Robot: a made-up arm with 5 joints.
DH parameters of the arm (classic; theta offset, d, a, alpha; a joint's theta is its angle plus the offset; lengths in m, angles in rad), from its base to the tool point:
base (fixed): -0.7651 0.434 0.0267 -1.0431
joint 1: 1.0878 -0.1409 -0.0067 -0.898
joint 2: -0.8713 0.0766 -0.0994 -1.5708
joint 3: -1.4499 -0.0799 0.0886 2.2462
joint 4: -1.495 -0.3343 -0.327 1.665
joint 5: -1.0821 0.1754 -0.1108 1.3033
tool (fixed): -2.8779 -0.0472 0 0
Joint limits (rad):
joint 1: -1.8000..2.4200
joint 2: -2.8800..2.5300
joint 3: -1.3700..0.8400
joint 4: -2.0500..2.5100
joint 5: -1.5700..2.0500
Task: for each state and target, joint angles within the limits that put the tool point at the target. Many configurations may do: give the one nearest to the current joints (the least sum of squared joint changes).
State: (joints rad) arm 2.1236 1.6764 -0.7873 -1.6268 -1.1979
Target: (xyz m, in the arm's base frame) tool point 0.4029 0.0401 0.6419
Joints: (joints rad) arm 2.2967 2.1925 -1.2798 -2.0500 -0.7375
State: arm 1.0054 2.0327 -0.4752 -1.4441 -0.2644
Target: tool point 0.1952 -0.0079 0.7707
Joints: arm 1.1363 2.5300 -0.9300 -1.3010 -0.6066
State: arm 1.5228 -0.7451 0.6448 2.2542 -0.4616
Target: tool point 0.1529 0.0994 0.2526
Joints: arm 1.9962 -0.1377 0.3999 2.3798 -0.7278
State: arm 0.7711 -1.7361 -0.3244 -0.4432 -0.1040
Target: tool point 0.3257 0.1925 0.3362
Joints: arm 0.4111 -2.0859 -0.4071 -0.6645 0.4048
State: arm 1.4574 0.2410 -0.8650 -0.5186 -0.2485
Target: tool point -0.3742 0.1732 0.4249
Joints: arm 1.3694 -0.5531 -0.2733 -0.9243 -0.5450
